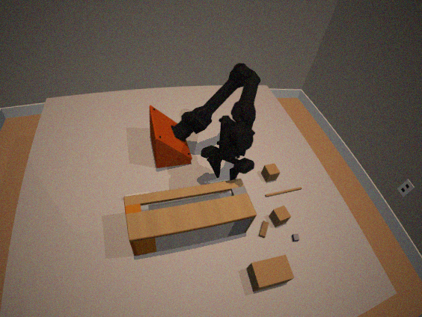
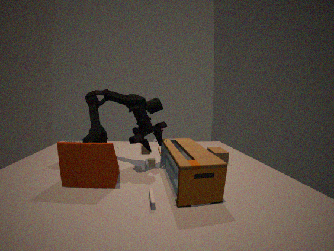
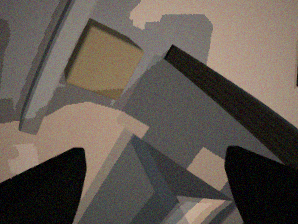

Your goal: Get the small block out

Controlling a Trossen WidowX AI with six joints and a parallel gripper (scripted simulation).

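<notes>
Now: gripper tip 70 mm above the tan cube, 20 mm past it and 10 mm to the right of it. From my gripper tip the other things lie so: thin stick: 250 mm to the left, 80 mm below, 80 mm ahead; then grey cube: 270 mm ahead, 180 mm to the left, 80 mm below; then tan block: 340 mm ahead, 60 mm below, 10 mm to the left.
</notes>
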